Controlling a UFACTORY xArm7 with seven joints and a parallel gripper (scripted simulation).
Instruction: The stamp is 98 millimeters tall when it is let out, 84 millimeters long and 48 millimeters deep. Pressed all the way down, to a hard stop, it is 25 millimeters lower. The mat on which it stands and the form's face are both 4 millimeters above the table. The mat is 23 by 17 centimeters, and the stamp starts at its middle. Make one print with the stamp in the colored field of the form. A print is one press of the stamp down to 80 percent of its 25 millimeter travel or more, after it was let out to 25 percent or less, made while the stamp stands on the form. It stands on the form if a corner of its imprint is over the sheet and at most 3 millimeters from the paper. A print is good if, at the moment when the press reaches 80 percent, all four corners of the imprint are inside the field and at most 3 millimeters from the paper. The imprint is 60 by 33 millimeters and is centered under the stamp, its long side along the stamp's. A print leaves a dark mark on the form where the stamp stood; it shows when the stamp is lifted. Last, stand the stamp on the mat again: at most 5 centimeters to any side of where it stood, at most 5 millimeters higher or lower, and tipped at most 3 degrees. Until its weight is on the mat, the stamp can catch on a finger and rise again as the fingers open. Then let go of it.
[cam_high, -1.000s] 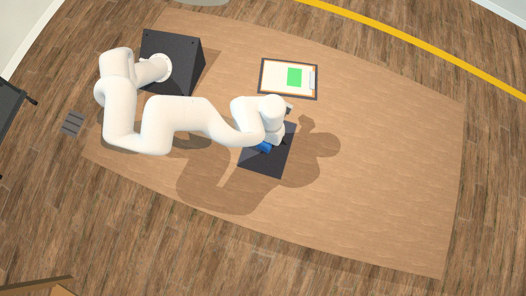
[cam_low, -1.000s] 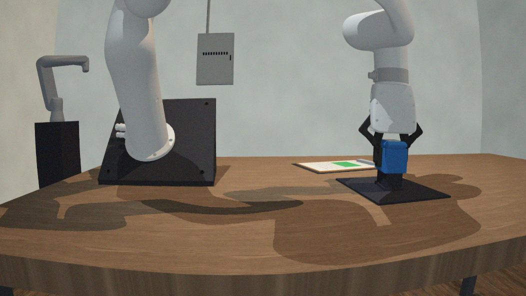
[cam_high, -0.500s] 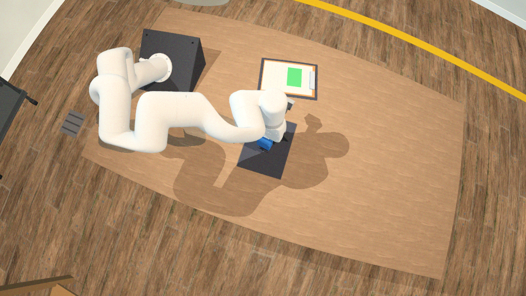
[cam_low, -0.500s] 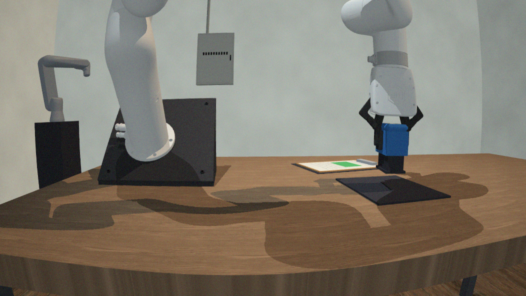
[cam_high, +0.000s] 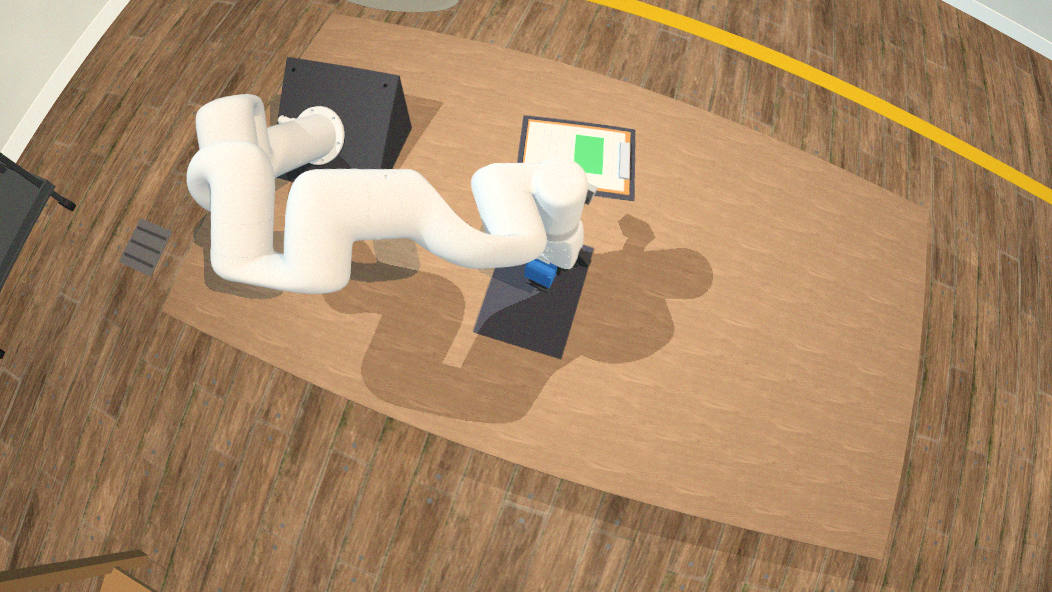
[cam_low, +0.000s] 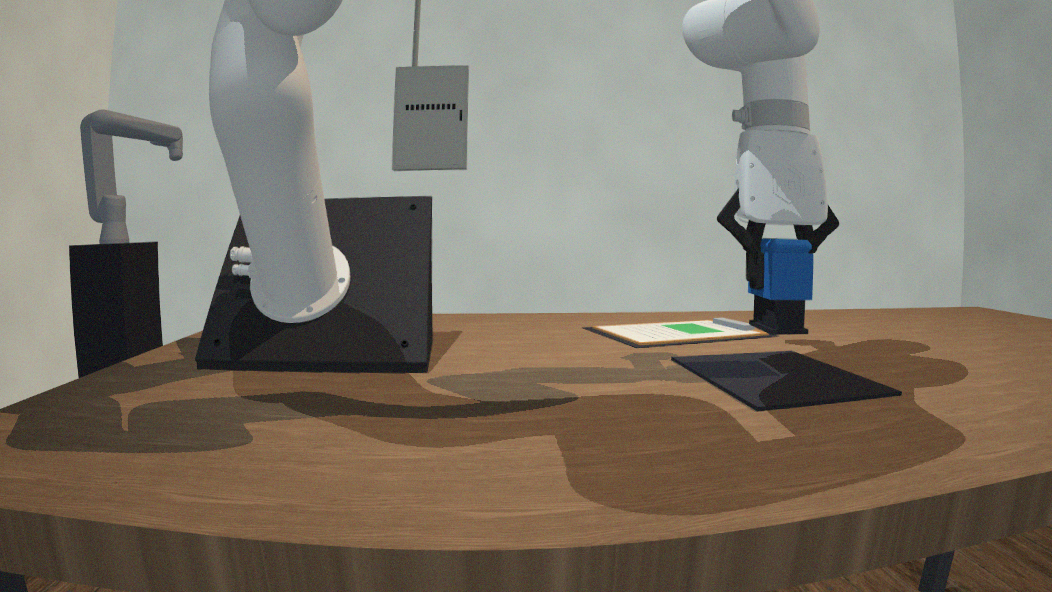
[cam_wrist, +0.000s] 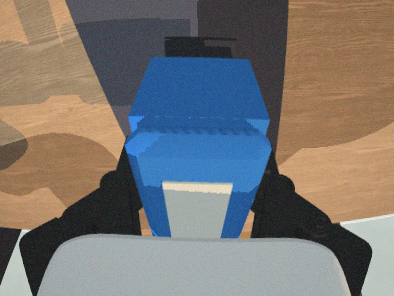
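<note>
Right now my hand is 20 mm past the form, 290 mm to the right of it and 110 mm above it. Also, from my hand: dark mat 10 mm behind, 30 mm to the right, 110 mm below; then blue stamp 20 mm below.
</note>
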